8 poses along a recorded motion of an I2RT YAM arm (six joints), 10 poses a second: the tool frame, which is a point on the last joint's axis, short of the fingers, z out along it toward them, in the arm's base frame.
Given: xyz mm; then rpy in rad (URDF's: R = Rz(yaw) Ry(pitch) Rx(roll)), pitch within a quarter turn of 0, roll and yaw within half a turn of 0.
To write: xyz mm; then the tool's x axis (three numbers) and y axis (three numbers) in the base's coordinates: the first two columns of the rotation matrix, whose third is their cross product. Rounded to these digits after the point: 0 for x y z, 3 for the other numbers.
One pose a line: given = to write
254 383 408 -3.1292 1.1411 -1.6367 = 254 383 408 -0.027 -0.416 -0.909 -0.997 0.077 -0.005
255 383 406 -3.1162 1.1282 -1.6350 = 255 383 406 -0.027 -0.427 -0.904 -0.996 0.087 -0.011
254 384 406 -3.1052 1.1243 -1.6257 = 254 384 406 -0.024 -0.431 -0.902 -0.996 0.088 -0.016
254 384 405 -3.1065 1.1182 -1.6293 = 254 384 405 -0.026 -0.437 -0.899 -0.996 0.090 -0.015
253 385 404 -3.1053 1.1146 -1.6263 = 253 385 404 -0.024 -0.440 -0.898 -0.996 0.088 -0.016
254 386 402 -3.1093 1.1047 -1.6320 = 254 386 402 -0.027 -0.449 -0.893 -0.996 0.090 -0.015
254 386 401 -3.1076 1.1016 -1.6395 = 254 386 401 -0.031 -0.451 -0.892 -0.995 0.099 -0.015
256 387 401 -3.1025 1.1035 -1.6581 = 256 387 401 -0.039 -0.449 -0.893 -0.992 0.122 -0.018
